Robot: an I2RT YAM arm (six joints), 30 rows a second.
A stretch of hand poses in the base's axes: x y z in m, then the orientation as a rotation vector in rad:
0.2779 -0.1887 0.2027 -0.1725 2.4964 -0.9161
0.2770 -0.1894 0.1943 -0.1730 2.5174 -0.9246
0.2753 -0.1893 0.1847 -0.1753 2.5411 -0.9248
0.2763 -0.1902 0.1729 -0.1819 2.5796 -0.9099
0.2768 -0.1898 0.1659 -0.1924 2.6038 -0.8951
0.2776 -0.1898 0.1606 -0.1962 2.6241 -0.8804
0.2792 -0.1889 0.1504 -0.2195 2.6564 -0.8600
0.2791 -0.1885 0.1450 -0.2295 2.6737 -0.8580
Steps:
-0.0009 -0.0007 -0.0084 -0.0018 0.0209 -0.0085
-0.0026 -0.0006 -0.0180 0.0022 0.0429 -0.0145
-0.0016 -0.0015 -0.0298 0.0182 0.0763 -0.0185
-0.0011 -0.0011 -0.0368 0.0307 0.0980 -0.0156
-0.0003 -0.0011 -0.0421 0.0434 0.1144 -0.0159
0.0013 -0.0002 -0.0523 0.0585 0.1464 -0.0066
0.0012 0.0002 -0.0577 0.0610 0.1646 -0.0056

